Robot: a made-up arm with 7 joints. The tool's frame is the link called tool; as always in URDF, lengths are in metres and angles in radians.
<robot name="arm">
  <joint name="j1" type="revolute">
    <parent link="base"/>
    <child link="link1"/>
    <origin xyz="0 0 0.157"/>
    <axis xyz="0 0 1"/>
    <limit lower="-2.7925" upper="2.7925" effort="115" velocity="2.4"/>
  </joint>
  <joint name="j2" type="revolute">
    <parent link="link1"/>
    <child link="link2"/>
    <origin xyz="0 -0.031 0.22"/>
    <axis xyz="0 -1 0"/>
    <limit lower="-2.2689" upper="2.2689" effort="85" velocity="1.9"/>
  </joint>
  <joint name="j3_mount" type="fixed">
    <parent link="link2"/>
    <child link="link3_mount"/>
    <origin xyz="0 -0.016 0.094"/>
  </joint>
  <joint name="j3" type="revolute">
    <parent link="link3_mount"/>
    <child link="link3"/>
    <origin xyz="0 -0.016 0.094"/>
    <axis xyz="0 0 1"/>
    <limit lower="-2.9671" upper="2.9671" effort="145" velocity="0.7"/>
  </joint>
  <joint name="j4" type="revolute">
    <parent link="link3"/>
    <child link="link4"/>
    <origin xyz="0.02 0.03 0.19"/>
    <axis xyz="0 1 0"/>
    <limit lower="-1.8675" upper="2.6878" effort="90" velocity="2"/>
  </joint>
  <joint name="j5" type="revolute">
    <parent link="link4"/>
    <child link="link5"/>
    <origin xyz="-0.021 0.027 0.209"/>
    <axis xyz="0 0 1"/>
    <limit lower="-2.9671" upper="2.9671" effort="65" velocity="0.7"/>
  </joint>
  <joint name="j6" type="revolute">
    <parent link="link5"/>
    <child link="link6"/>
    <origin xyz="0 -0.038 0.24"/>
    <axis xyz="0 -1 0"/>
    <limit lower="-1.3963" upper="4.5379" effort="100" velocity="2.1"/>
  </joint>
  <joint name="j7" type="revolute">
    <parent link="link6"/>
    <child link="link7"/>
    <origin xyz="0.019 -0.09 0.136"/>
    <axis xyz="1 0 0"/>
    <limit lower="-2.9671" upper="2.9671" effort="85" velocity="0.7"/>
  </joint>
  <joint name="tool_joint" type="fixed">
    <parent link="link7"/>
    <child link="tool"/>
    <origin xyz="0 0 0" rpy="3.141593 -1.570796 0"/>
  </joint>
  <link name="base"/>
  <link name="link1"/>
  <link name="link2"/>
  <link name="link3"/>
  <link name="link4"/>
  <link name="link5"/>
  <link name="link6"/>
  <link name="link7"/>
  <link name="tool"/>
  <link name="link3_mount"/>
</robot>
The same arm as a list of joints. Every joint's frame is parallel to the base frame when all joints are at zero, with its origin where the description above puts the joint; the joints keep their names.
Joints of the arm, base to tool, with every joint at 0 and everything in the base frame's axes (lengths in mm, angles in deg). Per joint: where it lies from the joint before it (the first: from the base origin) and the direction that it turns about. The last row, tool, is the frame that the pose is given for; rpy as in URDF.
j1: origin 0.0 0.0 157.0 axis 0 0 1
j2: origin 0.0 -31.0 220.0 axis 0 -1 0
j3: origin 0.0 -32.0 188.0 axis 0 0 1
j4: origin 20.0 30.0 190.0 axis 0 1 0
j5: origin -21.0 27.0 209.0 axis 0 0 1
j6: origin 0.0 -38.0 240.0 axis 0 -1 0
j7: origin 19.0 -90.0 136.0 axis 1 0 0
tool: origin 0.0 0.0 0.0 rpy -180.00 -90.00 0.00
Joint limits (deg, base to tool): -160.00..160.00 -130.00..130.00 -170.00..170.00 -107.00..154.00 -170.00..170.00 -80.00..260.00 -170.00..170.00

